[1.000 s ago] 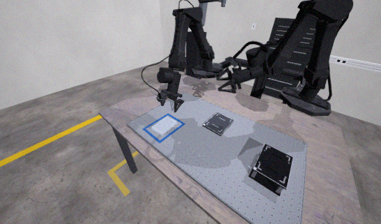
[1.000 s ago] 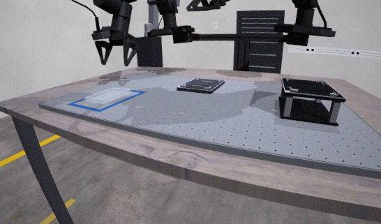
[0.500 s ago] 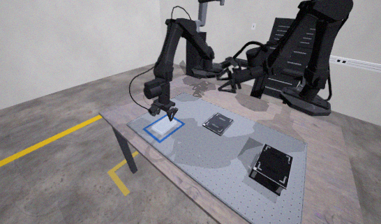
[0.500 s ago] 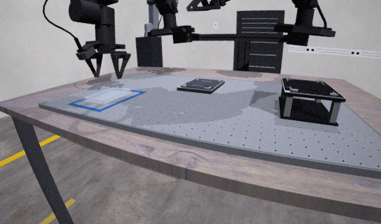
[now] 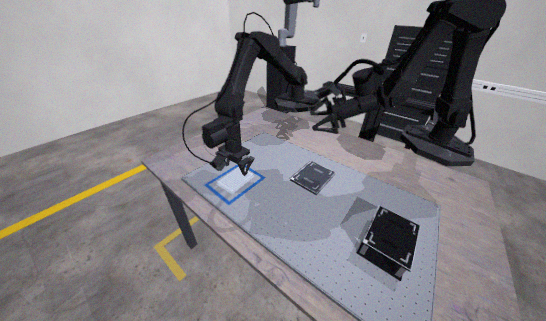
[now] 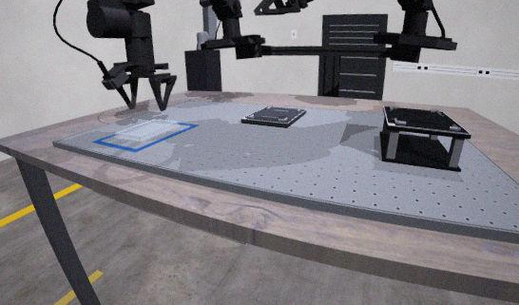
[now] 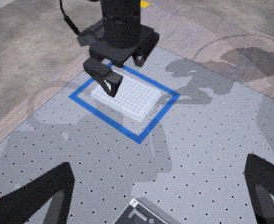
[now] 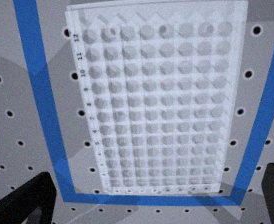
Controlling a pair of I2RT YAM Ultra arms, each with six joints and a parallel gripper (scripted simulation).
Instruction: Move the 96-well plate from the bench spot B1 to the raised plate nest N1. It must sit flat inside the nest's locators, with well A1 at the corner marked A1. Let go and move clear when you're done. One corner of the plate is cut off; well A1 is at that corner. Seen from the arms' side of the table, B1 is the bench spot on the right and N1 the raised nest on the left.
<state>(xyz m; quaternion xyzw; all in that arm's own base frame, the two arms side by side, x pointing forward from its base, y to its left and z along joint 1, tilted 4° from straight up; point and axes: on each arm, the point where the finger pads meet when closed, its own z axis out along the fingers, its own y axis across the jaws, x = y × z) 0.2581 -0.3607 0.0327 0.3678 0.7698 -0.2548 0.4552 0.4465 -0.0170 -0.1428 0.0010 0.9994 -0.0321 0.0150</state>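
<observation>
Right now the white 96-well plate is 5 cm below my right hand.
</observation>
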